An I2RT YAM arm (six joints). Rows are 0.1 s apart.
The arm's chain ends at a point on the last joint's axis. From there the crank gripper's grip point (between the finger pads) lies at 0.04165 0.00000 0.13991 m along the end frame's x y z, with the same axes.
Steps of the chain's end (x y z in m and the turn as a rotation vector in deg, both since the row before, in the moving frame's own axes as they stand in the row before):
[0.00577, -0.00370, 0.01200, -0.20, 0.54, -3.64]
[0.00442, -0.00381, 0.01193, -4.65, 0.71, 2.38]
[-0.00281, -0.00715, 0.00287, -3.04, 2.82, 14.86]
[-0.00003, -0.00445, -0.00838, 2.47, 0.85, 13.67]
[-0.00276, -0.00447, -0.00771, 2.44, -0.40, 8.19]
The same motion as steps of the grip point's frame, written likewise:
[0.00702, -0.00590, 0.01161, -0.20, 0.54, -3.64]
[0.00588, 0.00927, 0.01087, -4.65, 0.71, 2.38]
[0.00159, 0.01169, 0.00020, -3.04, 2.82, 14.86]
[0.00156, -0.00032, -0.00892, 2.47, 0.85, 13.67]
[-0.00373, -0.00455, -0.00742, 2.44, -0.40, 8.19]

